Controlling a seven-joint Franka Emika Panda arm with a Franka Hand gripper.
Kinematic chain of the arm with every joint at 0, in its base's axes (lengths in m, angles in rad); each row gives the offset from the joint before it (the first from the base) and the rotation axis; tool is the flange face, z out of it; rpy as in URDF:
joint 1: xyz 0 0 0.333 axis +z
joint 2: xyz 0 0 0 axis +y
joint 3: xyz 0 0 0.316 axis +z
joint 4: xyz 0.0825 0 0 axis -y
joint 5: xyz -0.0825 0 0.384 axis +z
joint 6: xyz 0 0 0 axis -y
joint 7: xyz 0.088 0 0 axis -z
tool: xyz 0 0 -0.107 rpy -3.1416 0 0
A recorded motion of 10 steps. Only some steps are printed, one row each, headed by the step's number.
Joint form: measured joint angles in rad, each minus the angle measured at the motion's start. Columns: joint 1, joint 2, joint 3, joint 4, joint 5, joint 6, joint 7.
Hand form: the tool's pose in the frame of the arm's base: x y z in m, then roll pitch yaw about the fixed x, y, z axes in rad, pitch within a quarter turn. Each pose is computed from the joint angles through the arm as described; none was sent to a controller.
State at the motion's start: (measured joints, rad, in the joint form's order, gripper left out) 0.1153 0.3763 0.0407 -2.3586 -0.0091 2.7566 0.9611
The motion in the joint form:
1: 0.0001 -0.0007 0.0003 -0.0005 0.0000 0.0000 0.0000
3: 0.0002 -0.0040 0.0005 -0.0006 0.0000 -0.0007 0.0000
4: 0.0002 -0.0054 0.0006 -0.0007 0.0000 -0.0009 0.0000
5: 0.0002 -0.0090 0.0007 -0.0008 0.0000 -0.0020 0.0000
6: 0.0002 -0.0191 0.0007 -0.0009 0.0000 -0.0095 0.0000
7: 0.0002 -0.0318 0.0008 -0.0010 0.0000 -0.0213 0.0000
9: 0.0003 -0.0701 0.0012 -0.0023 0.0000 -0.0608 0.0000
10: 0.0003 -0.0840 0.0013 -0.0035 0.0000 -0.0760 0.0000
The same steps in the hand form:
1: 0.5043 0.0809 0.1718 -3.1168 -0.0034 -0.7994
3: 0.5047 0.0811 0.1734 -3.1148 -0.0049 -0.7991
4: 0.5049 0.0812 0.1741 -3.1139 -0.0055 -0.7990
5: 0.5053 0.0812 0.1758 -3.1120 -0.0070 -0.7989
6: 0.5060 0.0813 0.1802 -3.1102 -0.0088 -0.7988
7: 0.5066 0.0814 0.1856 -3.1099 -0.0098 -0.7986
9: 0.5073 0.0815 0.2013 -3.1129 -0.0097 -0.7977
10: 0.5070 0.0815 0.2066 -3.1154 -0.0088 -0.7975

